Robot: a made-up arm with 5 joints.
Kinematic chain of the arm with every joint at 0, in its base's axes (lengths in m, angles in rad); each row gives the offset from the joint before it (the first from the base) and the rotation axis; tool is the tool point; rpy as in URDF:
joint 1: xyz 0.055 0 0.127 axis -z
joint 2: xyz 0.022 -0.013 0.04 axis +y
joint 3: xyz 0.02 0 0.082 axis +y
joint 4: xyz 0.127 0 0.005 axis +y
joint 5: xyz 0.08 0.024 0 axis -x
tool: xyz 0 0 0 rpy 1.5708 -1.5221 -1.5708
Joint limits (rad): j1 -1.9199..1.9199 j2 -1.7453..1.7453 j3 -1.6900..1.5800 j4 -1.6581..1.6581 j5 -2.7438..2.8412
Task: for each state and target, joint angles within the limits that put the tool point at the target. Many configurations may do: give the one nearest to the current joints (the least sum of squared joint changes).
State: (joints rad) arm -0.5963 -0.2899 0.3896 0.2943 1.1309
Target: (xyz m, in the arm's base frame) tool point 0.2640 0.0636 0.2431
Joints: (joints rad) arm -0.2450 -0.3414 0.3050 0.2569 1.1309
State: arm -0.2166 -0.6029 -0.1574 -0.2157 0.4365
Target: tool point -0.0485 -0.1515 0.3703
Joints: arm -1.0314 -1.1955 -0.9784 -0.2455 0.4365
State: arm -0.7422 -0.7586 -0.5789 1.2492 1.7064
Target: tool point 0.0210 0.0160 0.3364
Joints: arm 0.1428 -1.4515 -0.5261 1.6581 1.7064
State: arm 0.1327 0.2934 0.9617 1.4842 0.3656
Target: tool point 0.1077 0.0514 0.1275
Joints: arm -0.6229 -0.5105 0.9787 1.6581 0.3656
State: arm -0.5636 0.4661 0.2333 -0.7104 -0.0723
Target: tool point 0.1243 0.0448 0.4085
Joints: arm -0.4402 -0.4483 -0.2088 -1.1691 -0.0723
